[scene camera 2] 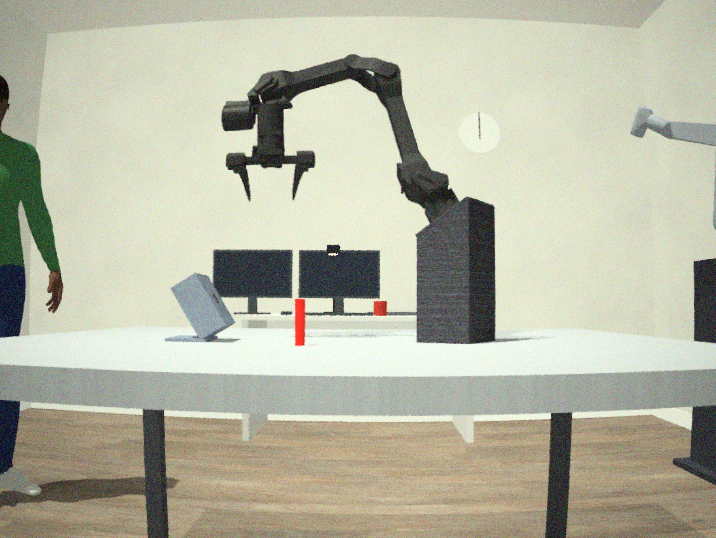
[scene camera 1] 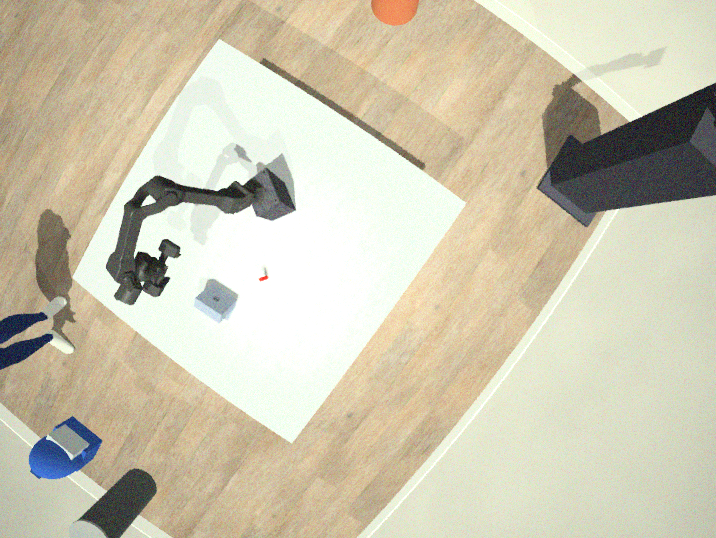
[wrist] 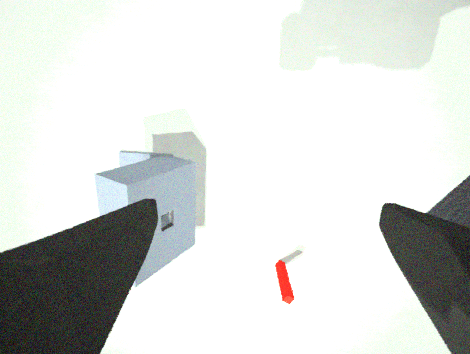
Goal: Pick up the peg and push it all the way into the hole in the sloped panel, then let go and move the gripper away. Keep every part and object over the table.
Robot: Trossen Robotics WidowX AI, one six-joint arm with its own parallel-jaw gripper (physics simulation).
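Where they show: gripper, fingertip midpoint: (scene camera 2: 271,200) (scene camera 1: 174,266) (wrist: 267,211); arm's base, link origin: (scene camera 2: 452,222) (scene camera 1: 257,192).
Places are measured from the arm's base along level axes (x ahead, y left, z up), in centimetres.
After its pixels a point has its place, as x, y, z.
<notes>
A red peg (scene camera 1: 263,278) @(27.8, 14.7, -16.8) (scene camera 2: 299,322) @(28.3, 14.9, -19.1) (wrist: 284,282) @(28.5, 13.6, -17.8) stands upright on the white table. The blue-grey sloped panel (scene camera 1: 211,306) @(47.7, 4.0, -11.2) (scene camera 2: 202,306) @(46.6, 9.5, -16.5) (wrist: 177,195) @(44.5, 0.2, -16.7) stands tilted on its base beside the peg, apart from it. Its small square hole (scene camera 1: 216,299) @(46.2, 2.7, -16.6) (wrist: 167,220) @(45.6, 3.6, -16.2) shows in the panel's face. My gripper (scene camera 2: 271,200) @(36.5, -9.7, 5.7) (wrist: 267,211) @(36.5, -9.7, 5.7) is open and empty, pointing down high above the table. In the wrist view the peg shows between the two fingers, far below them, and the left finger covers part of the panel.
The white table (scene camera 1: 347,231) @(-6.2, 31.9, -23.1) (scene camera 2: 358,361) @(18.3, 46.7, -23.1) carries the arm's dark pedestal (scene camera 1: 273,196) @(-1.9, 6.4, 3.1) (scene camera 2: 456,271) @(0.4, 8.2, -9.9). A person (scene camera 1: 23,329) (scene camera 2: 23,231) stands beyond the table edge on the panel's side. Two monitors (scene camera 2: 252,273) (scene camera 2: 339,274) and a red cup (scene camera 2: 380,308) stand on a desk behind.
</notes>
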